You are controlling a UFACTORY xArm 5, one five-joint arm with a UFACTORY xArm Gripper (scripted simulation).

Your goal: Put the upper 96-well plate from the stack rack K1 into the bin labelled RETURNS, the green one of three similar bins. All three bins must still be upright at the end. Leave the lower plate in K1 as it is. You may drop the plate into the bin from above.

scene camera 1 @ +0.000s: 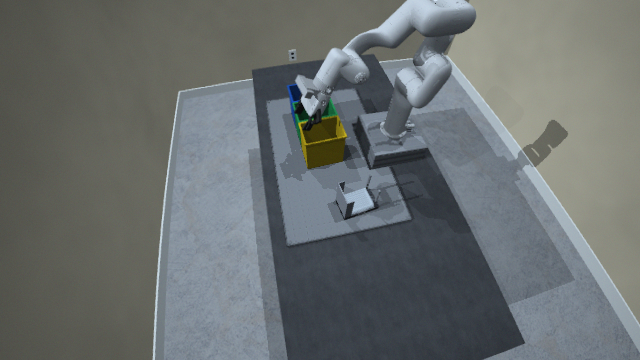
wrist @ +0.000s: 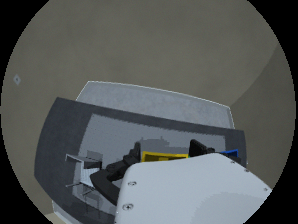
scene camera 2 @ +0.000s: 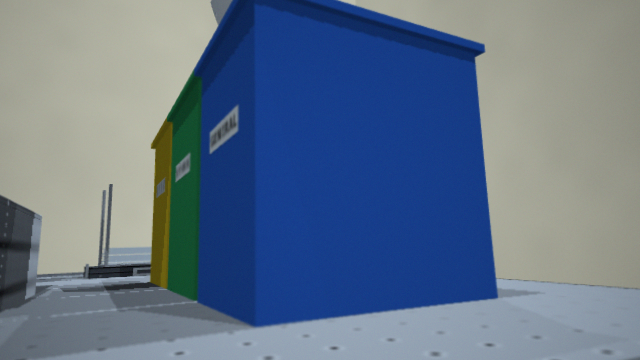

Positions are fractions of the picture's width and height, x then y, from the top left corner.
Observation:
In view: the gripper (wrist: 0.56, 0.67), a blue bin (scene camera 2: 0.54, 0.48), a yellow bin (scene camera 2: 0.25, 0.40) and a green bin (scene camera 2: 0.29, 0.32).
The yellow bin also shows in scene camera 1 (scene camera 1: 0.50, 0.43).

